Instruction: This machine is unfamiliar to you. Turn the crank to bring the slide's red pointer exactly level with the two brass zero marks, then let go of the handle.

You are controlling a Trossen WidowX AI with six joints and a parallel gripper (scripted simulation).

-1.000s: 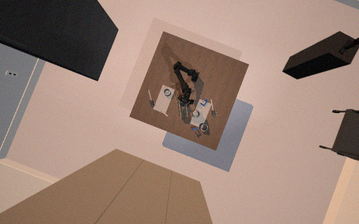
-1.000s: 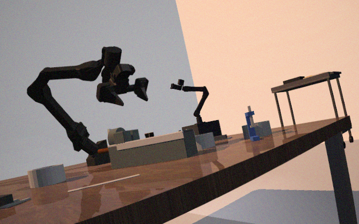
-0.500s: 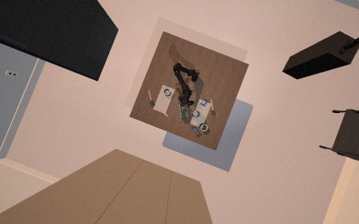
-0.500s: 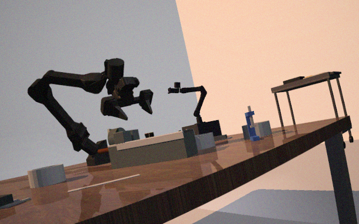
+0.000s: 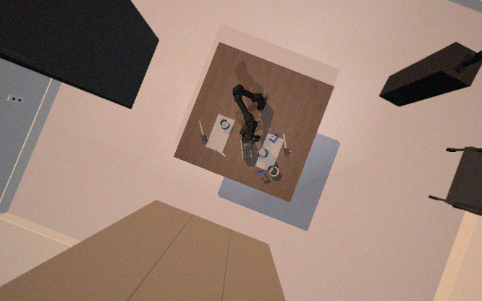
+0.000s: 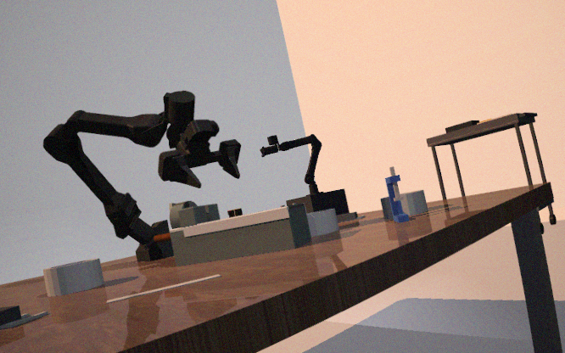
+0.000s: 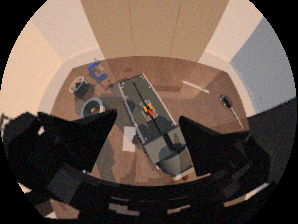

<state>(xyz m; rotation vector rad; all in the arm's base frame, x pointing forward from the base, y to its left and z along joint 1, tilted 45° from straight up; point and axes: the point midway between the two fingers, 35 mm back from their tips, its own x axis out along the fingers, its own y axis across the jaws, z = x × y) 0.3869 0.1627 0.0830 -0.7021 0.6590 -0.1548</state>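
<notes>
My gripper tip is 11 cm past the crank handle, 10 cm to the left of it and 9 cm above it. Also, from my gripper tip: red pointer (7 cm below, 3 cm ahead); then thin white rod (21 cm ahead, 20 cm to the right, 15 cm below).
</notes>
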